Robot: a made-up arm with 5 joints. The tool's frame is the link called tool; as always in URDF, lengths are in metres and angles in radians. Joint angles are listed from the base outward.
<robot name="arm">
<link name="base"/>
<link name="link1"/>
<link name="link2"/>
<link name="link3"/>
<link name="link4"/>
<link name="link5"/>
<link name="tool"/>
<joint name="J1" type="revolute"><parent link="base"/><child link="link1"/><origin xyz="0.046 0 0.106" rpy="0 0 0"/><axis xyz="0 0 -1"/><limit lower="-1.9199" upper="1.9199"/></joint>
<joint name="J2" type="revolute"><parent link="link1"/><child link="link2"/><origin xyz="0.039 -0.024 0.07" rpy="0 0 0"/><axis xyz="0 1 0"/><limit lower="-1.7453" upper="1.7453"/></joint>
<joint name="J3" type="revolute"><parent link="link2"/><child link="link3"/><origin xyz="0.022 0 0.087" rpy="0 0 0"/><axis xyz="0 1 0"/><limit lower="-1.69" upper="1.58"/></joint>
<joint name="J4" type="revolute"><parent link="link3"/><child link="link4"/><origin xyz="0.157 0 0.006" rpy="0 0 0"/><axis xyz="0 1 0"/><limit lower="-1.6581" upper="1.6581"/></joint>
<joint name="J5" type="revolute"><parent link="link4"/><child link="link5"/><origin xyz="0.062 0.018 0" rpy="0 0 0"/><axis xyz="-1 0 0"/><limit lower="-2.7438" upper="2.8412"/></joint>
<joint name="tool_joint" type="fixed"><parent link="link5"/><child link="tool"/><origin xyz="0 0 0" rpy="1.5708 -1.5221 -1.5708"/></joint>
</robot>
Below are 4 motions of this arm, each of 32 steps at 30 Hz.
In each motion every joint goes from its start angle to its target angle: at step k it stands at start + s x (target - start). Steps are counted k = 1, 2, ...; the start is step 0. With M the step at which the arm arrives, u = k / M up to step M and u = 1 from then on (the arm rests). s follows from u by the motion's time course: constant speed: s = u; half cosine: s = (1 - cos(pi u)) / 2; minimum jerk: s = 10 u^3 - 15 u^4 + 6 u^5.
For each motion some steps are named. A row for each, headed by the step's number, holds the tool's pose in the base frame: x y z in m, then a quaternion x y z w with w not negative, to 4 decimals.
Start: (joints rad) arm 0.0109 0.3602 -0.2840 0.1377 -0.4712
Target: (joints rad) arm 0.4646 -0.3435 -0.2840 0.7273 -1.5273
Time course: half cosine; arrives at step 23
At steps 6, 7, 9, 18, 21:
6: 0.3437 -0.0308 0.2544 0.1889 -0.6058 -0.2904 0.7162
7: 0.3395 -0.0375 0.2622 0.1993 -0.6050 -0.3180 0.7023
9: 0.3282 -0.0521 0.2793 0.2230 -0.6023 -0.3785 0.6665
18: 0.2541 -0.0979 0.3458 0.3321 -0.5775 -0.6003 0.4425
21: 0.2391 -0.1015 0.3545 0.3504 -0.5713 -0.6271 0.3971

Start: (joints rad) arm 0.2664 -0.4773 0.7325 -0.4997 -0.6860
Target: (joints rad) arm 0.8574 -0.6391 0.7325 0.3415 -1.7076
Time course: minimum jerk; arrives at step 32
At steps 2, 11, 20, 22, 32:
2: 0.2683 -0.0672 0.2445 0.1831 -0.7660 -0.2967 0.5401
11: 0.2571 -0.0957 0.2400 0.2060 -0.7093 -0.4251 0.5232
20: 0.2150 -0.1486 0.2295 0.2336 -0.5681 -0.6978 0.3685
22: 0.2047 -0.1564 0.2276 0.2349 -0.5395 -0.7418 0.3216
32: 0.1840 -0.1687 0.2242 0.2337 -0.4845 -0.8138 0.2199

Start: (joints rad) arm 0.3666 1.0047 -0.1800 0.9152 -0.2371
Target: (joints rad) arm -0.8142 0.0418 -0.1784 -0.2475 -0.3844
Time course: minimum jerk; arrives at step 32
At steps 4, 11, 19, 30, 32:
4: 0.2584 -0.0834 0.0345 0.0020 0.0674 -0.3119 0.9477
11: 0.3114 -0.0327 0.0780 0.0168 -0.1534 -0.2056 0.9664
19: 0.3258 0.1206 0.2086 0.2321 -0.5404 0.0169 0.8086
30: 0.2411 0.1969 0.3119 0.4824 -0.6726 0.1056 0.5511
32: 0.2404 0.1972 0.3126 0.4842 -0.6730 0.1059 0.5490

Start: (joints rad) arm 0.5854 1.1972 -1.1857 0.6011 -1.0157
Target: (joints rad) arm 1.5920 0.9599 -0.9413 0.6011 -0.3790
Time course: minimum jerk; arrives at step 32
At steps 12, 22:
12: 0.2593 -0.2582 0.1612 0.0062 -0.4601 -0.6819 0.5686
22: 0.0929 -0.3285 0.1716 -0.1929 -0.4158 -0.7364 0.4976

